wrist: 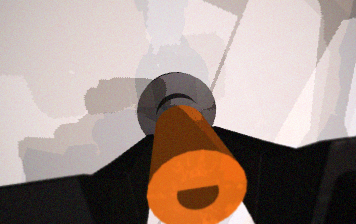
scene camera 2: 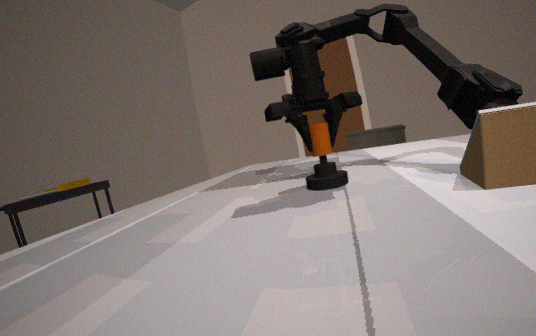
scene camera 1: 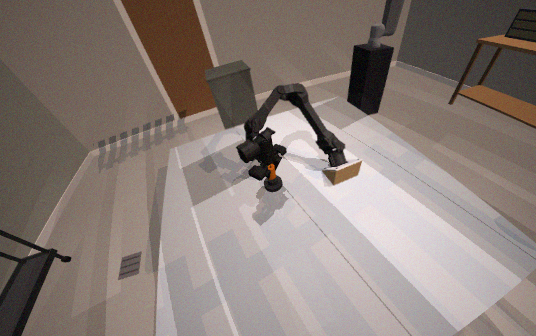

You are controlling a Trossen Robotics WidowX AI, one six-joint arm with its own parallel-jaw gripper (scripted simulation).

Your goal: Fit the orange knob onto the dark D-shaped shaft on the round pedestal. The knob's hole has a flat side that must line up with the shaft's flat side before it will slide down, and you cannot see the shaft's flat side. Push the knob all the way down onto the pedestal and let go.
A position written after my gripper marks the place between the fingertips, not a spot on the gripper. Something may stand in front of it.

My gripper (scene camera 2: 321, 149) carries an orange knob. Also in view: a round pedestal (scene camera 2: 326, 177).
My gripper is seen too in the wrist view (wrist: 182, 136). The round pedestal shows as well in the wrist view (wrist: 172, 89).
